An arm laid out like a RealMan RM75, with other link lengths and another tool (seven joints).
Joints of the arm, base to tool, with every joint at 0 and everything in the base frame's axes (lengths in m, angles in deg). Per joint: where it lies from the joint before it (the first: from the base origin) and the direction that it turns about. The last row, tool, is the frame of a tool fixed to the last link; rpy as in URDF.
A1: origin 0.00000 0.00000 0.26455 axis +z
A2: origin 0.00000 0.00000 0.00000 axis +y
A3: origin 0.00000 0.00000 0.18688 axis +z
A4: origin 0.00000 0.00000 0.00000 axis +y
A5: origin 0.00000 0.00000 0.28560 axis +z
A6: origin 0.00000 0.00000 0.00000 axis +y
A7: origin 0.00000 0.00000 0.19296 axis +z
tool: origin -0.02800 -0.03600 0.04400 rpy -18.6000 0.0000 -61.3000
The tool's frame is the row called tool.
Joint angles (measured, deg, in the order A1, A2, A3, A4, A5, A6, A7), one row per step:
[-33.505 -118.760 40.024 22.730 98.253 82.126 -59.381]
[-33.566 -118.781 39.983 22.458 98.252 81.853 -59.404]
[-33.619 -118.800 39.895 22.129 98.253 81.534 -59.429]
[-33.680 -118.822 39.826 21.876 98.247 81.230 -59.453]
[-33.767 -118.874 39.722 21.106 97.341 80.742 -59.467]
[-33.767 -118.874 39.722 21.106 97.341 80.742 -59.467]
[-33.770 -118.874 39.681 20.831 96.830 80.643 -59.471]
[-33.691 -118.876 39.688 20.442 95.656 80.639 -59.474]
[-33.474 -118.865 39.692 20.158 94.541 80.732 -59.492]
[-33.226 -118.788 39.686 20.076 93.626 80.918 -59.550]
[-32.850 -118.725 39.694 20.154 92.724 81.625 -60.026]
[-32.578 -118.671 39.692 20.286 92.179 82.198 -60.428]
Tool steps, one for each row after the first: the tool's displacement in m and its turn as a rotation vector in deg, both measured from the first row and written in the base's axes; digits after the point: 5 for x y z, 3 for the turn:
[-0.00087 -0.00008 -0.00133 -0.064 -0.024 0.323]
[-0.00211 -0.00021 -0.00276 -0.116 -0.069 0.743]
[-0.00306 -0.00011 -0.00389 -0.134 -0.084 1.093]
[-0.00369 0.00063 -0.00520 0.166 -0.927 2.030]
[-0.00369 0.00063 -0.00520 0.166 -0.927 2.030]
[-0.00368 0.00109 -0.00499 0.378 -1.392 2.382]
[-0.00310 0.00198 -0.00366 0.872 -2.420 2.929]
[-0.00332 0.00238 -0.00181 1.372 -3.405 3.486]
[-0.00379 0.00293 0.00104 1.873 -4.174 3.875]
[-0.00316 0.00209 0.00431 2.043 -5.368 4.172]
[-0.00257 0.00137 0.00683 2.104 -6.178 4.305]

